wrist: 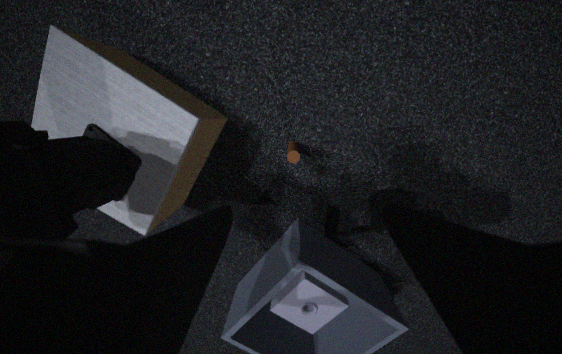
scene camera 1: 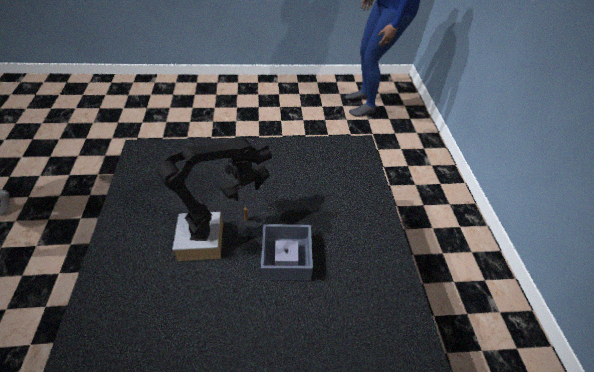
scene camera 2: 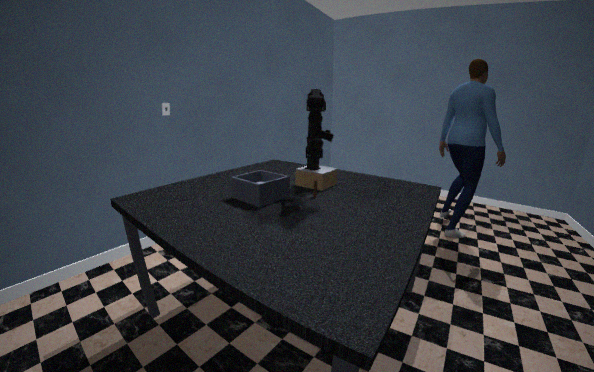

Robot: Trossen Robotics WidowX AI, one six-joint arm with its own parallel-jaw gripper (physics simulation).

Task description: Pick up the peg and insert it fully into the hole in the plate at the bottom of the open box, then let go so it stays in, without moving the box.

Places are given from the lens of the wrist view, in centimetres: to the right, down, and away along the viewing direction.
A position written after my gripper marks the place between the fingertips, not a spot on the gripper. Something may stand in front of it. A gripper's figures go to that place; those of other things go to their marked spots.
my gripper [wrist: 306, 212]: 2, 2, 11
pale square plate [wrist: 305, 301]: 4, 20, 29
